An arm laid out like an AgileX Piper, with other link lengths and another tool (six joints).
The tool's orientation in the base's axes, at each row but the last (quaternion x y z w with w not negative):
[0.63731, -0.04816, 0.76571, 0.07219]
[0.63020, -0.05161, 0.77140, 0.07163]
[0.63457, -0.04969, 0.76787, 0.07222]
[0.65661, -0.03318, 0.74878, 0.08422]
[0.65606, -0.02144, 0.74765, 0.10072]
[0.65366, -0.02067, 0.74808, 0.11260]
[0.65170, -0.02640, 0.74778, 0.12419]
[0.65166, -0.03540, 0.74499, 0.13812]
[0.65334, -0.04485, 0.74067, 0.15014]
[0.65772, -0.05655, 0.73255, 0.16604]
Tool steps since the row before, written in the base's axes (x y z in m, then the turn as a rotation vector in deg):
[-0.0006, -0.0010, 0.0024, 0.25, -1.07, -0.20]
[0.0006, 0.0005, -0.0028, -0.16, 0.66, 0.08]
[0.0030, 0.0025, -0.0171, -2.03, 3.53, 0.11]
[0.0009, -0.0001, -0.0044, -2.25, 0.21, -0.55]
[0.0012, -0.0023, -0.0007, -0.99, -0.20, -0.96]
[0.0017, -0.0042, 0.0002, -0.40, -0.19, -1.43]
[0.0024, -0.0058, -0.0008, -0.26, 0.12, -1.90]
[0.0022, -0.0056, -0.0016, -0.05, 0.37, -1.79]
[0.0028, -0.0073, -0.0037, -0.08, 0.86, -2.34]
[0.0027, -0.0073, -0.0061, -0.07, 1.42, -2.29]
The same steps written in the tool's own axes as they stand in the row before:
[0.0024, 0.0011, 0.0000, -0.29, 1.01, 0.38]
[-0.0028, -0.0006, -0.0001, 0.14, -0.62, -0.25]
[-0.0172, -0.0032, -0.0008, 0.65, -3.12, -2.54]
[-0.0045, -0.0003, 0.0003, -0.25, 0.14, -2.31]
[-0.0011, 0.0020, 0.0015, -0.85, 0.28, -1.07]
[-0.0006, 0.0038, 0.0024, -1.38, 0.10, -0.56]
[-0.0019, 0.0050, 0.0034, -1.82, -0.29, -0.56]
[-0.0027, 0.0046, 0.0032, -1.69, -0.57, -0.40]
[-0.0051, 0.0057, 0.0041, -2.15, -1.10, -0.64]
[-0.0074, 0.0052, 0.0040, -2.00, -1.62, -0.79]

